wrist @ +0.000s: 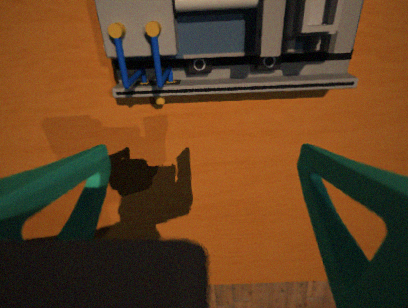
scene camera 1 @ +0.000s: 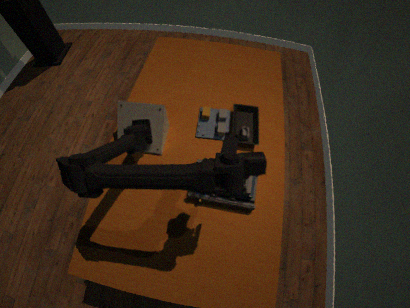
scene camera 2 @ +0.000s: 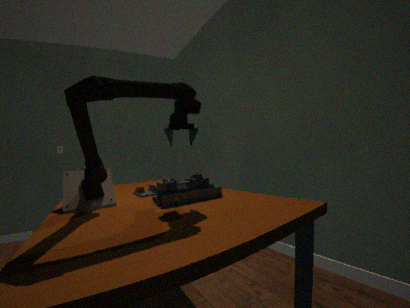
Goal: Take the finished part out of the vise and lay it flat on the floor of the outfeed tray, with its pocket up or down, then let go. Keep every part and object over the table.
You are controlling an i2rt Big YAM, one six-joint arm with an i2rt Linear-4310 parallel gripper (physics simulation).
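Places are measured from the arm's base along level axes (x ahead, y left, z up), in millimetres.
Where they show: gripper, fingertip midpoint: (wrist: pixel 204 155) (scene camera 2: pixel 181 145); arm's base, origin of the base link: (scene camera 1: pixel 142 131) (scene camera 2: pixel 92 189).
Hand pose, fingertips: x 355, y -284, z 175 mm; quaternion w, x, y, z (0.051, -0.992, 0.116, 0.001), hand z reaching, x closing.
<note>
Things, the pixels of their centre, and the offset from my fingertips. "spot": a spot on its surface instead.
- grey vise, body centre: (wrist: pixel 233 5) (scene camera 1: pixel 225 181) (scene camera 2: pixel 186 188) dx +43, dy +54, dz -209 mm
- light grey part, surface spot: (wrist: pixel 315 14) spot: dx +108, dy +31, dz -158 mm
- dark outfeed tray, surface spot: (scene camera 1: pixel 256 125) spot: dx +217, dy +367, dz -225 mm
- small light part, body centre: (scene camera 1: pixel 245 132) dx +153, dy +321, dz -229 mm
- blue-grey plate, body centre: (scene camera 1: pixel 213 123) (scene camera 2: pixel 149 192) dx -6, dy +390, dz -255 mm
- yellow block, body centre: (scene camera 1: pixel 206 113) dx -48, dy +441, dz -233 mm
- vise's front rail, body centre: (wrist: pixel 232 88) dx +26, dy -33, dz -209 mm
My gripper (scene camera 2: pixel 181 145) (wrist: pixel 204 155) is open and empty, with its green fingers wide apart. It hangs high above the table, in front of the vise in the wrist view. The grey vise (scene camera 1: pixel 225 204) (scene camera 2: pixel 187 196) (wrist: pixel 271 32) stands on the table; my arm covers much of it in scene camera 1. A light grey part (wrist: pixel 315 14) shows at the vise's right end in the wrist view, cut off by the top edge. The dark outfeed tray (scene camera 1: pixel 256 125) lies beyond the vise and holds a small light part (scene camera 1: pixel 244 132).
A blue-grey plate (scene camera 1: pixel 209 132) beside the tray carries a yellow block (scene camera 1: pixel 205 113) and grey blocks (scene camera 1: pixel 222 128). Two blue levers with yellow knobs (wrist: pixel 153 29) stand at the vise's left end. The vise's front rail (wrist: pixel 235 87) faces my gripper. The arm's light base plate (scene camera 1: pixel 158 125) (scene camera 2: pixel 73 189) stands at the left.
</note>
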